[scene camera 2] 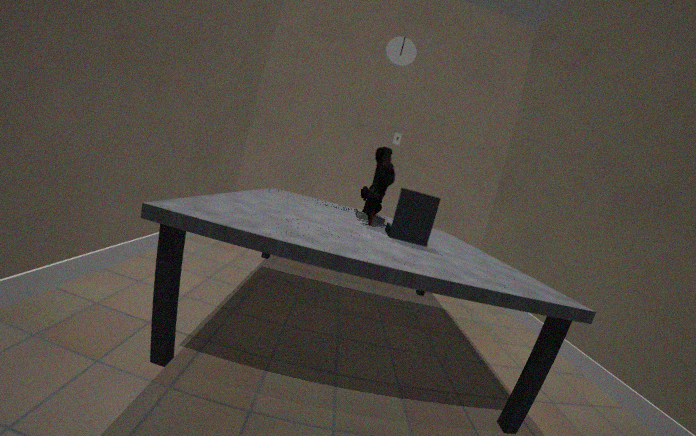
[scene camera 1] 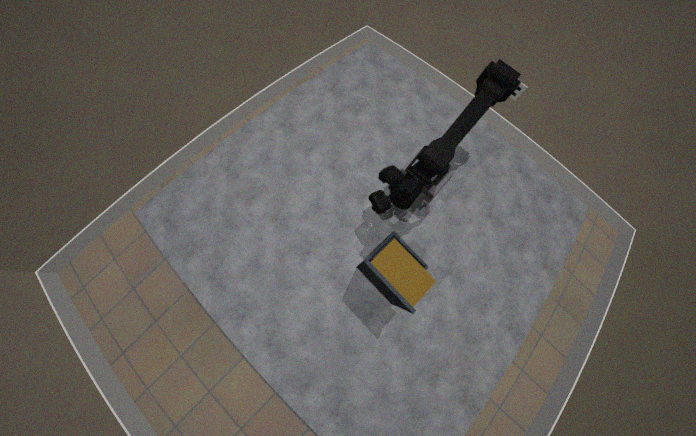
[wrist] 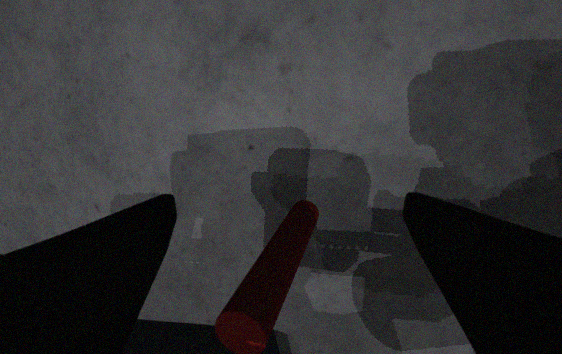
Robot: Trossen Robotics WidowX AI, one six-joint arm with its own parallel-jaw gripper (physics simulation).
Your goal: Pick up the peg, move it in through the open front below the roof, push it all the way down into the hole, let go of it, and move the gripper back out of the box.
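Places are measured from the arm's base along level axes (x ahead, y right, z down), in centimetres.
Pixels of known places: gripper, fingertip midpoint: [scene camera 2: 367,217] [wrist: 291,204].
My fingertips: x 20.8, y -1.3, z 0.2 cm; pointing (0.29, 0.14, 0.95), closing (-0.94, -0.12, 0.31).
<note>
Behind a point stands the place of what it marks.
The red peg [scene camera 2: 371,219] {z 0.5, x 21.7, y -3.3 cm} [wrist: 267,280] {z -3.2, x 20.8, y -2.3 cm} stands upright on the table, apart from the box; it is hidden beneath the arm in scene camera 1. My gripper [scene camera 2: 370,211] {z 0.2, x 20.8, y -1.3 cm} [wrist: 291,204] {z 0.2, x 20.8, y -1.3 cm} is open and empty. It is low at the peg, and in the wrist view the peg shows between the two wide-apart dark fingers, not touching either. The box [scene camera 1: 380,282] {z -13.2, x 40.1, y -18.4 cm} [scene camera 2: 415,217] {z -7.0, x 40.0, y -20.1 cm} [wrist: 172,334] {z 2.2, x 30.4, y -11.1 cm} is dark grey with a yellow roof [scene camera 1: 402,273] {z -16.9, x 35.3, y -19.6 cm}. It stands beside the gripper, and its edge shows at the bottom of the wrist view. The hole is hidden in all views.
The black arm [scene camera 1: 464,120] {z -31.9, x 6.4, y -2.3 cm} [scene camera 2: 382,174] {z -21.3, x 19.4, y -2.7 cm} reaches in over the grey table [scene camera 1: 267,205] {z 3.3, x 52.1, y 23.5 cm} [scene camera 2: 256,215] {z 3.3, x 69.4, y 31.1 cm} from its far edge. The box's dark walls stand close to the gripper. Overlapping shadows of the arm and box lie on the table top.
</note>
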